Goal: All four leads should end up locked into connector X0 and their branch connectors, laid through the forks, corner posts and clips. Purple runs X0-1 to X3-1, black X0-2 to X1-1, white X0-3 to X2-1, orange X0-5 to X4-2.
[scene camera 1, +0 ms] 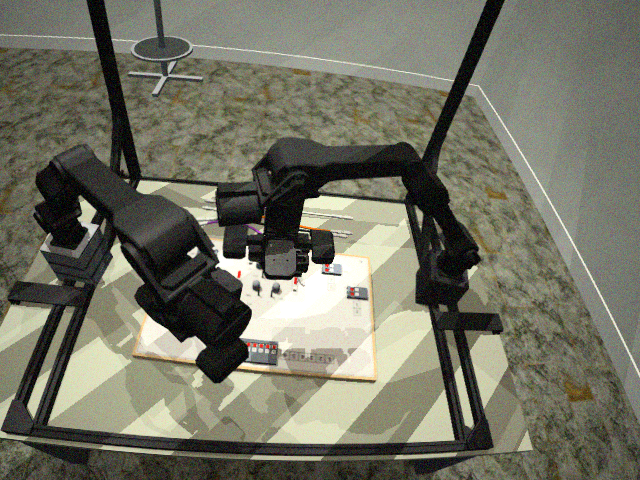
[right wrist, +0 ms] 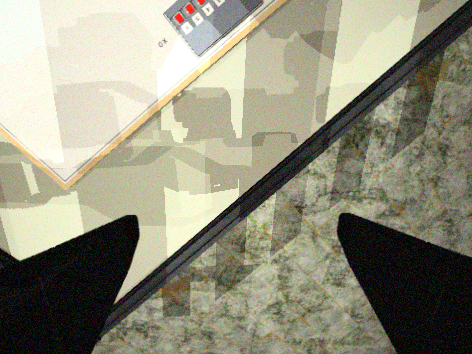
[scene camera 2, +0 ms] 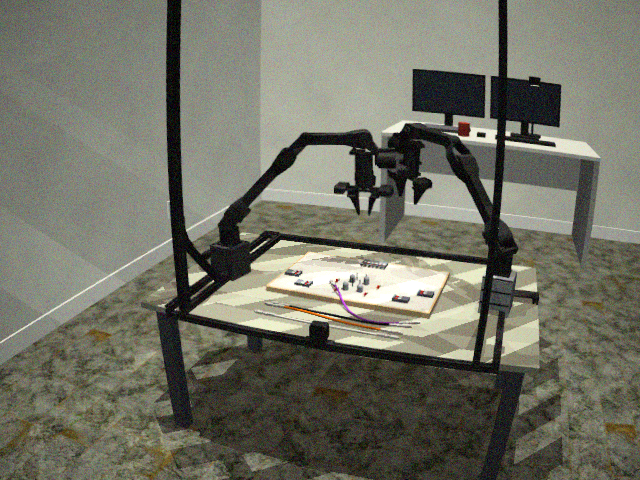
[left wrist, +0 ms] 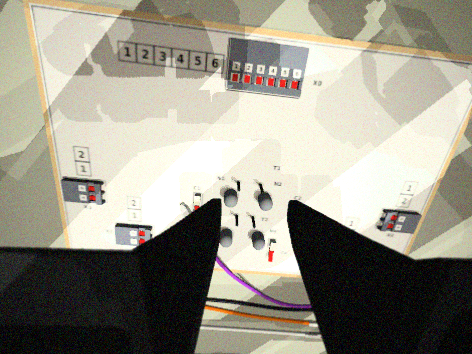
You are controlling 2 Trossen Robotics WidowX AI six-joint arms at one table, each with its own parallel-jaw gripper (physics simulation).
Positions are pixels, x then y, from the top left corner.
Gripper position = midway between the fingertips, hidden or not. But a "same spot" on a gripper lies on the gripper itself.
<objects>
The left gripper shows in scene camera 1 [275,272], in scene camera 2 [363,214] and in the left wrist view [254,208]; in the right wrist view it is out of frame. The right gripper shows in scene camera 1 [198,351], in the right wrist view and in scene camera 2; in the left wrist view it is out of frame. The same spot on the right gripper: [scene camera 2: 400,183] is [right wrist: 425,304]. The same spot on a white board: [left wrist: 140,102] is [scene camera 1: 324,336].
</objects>
